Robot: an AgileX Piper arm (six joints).
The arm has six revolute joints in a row. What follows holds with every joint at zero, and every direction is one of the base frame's.
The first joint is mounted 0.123 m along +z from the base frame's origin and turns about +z.
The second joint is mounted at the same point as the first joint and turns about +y.
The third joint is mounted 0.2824 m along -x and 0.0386 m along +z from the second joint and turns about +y.
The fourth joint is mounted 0.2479 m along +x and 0.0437 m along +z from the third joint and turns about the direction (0.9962, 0, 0.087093).
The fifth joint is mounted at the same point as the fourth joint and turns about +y.
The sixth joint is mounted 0.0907 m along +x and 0.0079 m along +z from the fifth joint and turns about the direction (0.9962, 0, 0.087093).
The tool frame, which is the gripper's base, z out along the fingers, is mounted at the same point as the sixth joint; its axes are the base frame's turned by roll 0, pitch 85.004 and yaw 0 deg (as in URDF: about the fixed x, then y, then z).
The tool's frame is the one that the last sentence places.
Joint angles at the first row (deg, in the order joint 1, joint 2, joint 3, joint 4, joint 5, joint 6):
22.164 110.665 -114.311 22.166 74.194 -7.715
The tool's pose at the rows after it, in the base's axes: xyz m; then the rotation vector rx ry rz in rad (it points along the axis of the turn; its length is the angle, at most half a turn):
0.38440 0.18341 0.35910 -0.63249 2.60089 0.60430
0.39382 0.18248 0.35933 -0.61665 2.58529 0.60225
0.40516 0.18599 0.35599 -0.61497 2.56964 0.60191
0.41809 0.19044 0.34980 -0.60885 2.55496 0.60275
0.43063 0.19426 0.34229 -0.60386 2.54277 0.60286
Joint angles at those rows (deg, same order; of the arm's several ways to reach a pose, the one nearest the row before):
21.085 112.204 -117.100 22.061 73.797 -7.513
20.522 114.080 -119.996 22.061 73.796 -7.370
20.433 116.905 -123.707 22.061 73.797 -7.369
20.395 120.236 -127.742 22.061 73.576 -7.202
20.301 123.610 -131.749 22.061 73.459 -7.104

